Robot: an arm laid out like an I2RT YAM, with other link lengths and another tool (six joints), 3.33 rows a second.
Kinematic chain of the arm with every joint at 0, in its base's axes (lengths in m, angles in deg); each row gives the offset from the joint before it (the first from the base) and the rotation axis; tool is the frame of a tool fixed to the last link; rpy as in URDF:
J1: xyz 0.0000 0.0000 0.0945 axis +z
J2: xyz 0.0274 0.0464 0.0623 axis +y
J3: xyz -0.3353 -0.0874 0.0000 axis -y
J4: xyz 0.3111 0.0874 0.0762 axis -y
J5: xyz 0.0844 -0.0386 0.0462 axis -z
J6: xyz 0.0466 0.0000 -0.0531 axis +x
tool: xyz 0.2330 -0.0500 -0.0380 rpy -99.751 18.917 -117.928
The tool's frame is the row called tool.
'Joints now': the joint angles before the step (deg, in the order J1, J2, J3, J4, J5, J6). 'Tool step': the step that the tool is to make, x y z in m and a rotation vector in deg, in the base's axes. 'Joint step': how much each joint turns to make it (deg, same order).
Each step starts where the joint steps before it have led.
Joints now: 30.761 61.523 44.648 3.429 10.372 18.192
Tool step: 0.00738 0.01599 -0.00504 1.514 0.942 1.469
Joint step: 0.000 2.547 0.965 1.316 -1.847 1.407
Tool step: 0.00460 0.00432 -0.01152 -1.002 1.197 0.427
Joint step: 0.002 1.933 0.529 -0.086 -0.349 -0.351
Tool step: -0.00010 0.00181 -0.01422 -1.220 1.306 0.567
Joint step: -0.001 1.058 -0.262 -0.353 -0.441 -0.528
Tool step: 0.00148 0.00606 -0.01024 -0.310 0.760 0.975
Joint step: 0.000 1.228 -0.265 0.704 -0.967 -0.174
